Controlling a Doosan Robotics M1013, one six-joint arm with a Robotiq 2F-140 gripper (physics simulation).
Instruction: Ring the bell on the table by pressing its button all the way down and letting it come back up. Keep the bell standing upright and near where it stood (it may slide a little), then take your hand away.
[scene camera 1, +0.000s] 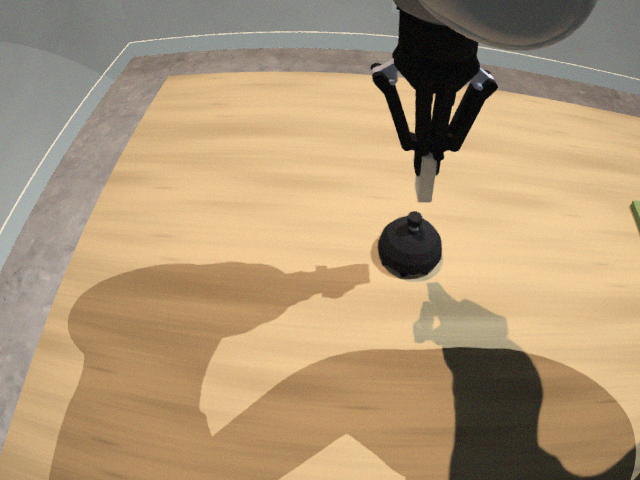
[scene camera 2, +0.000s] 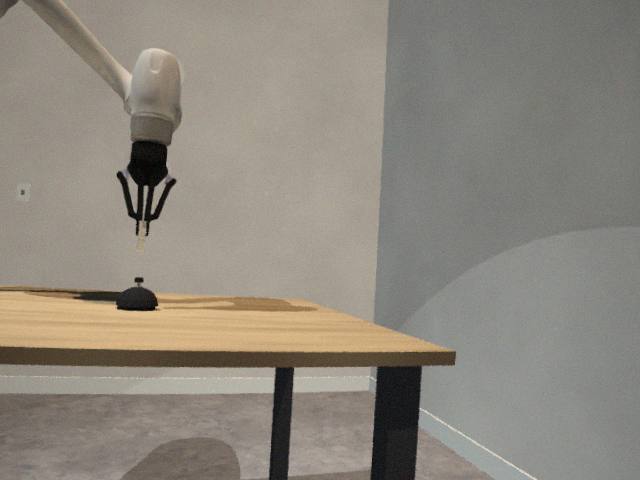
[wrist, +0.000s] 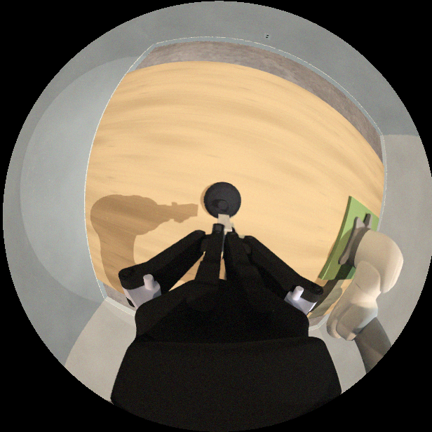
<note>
I see my gripper (scene camera 1: 422, 193) and a dome-shaped bell (scene camera 1: 406, 250).
The dome-shaped bell is seen too in scene camera 2 (scene camera 2: 138, 298) and in the wrist view (wrist: 219, 190). My gripper shows as well in scene camera 2 (scene camera 2: 140, 251) and in the wrist view (wrist: 222, 222).
</note>
